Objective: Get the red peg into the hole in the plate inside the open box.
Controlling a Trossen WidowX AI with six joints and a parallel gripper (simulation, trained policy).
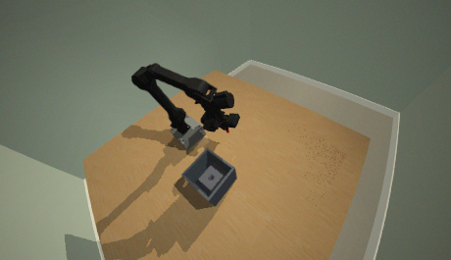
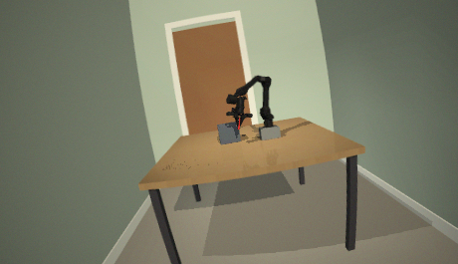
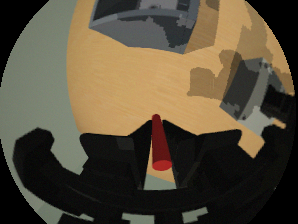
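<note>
The light grey plate is 21 cm to the right of my gripper tip, 10 cm below it and 7 cm ahead of it. Round my gripper tip: red peg (2 cm above, 1 cm behind).
</note>
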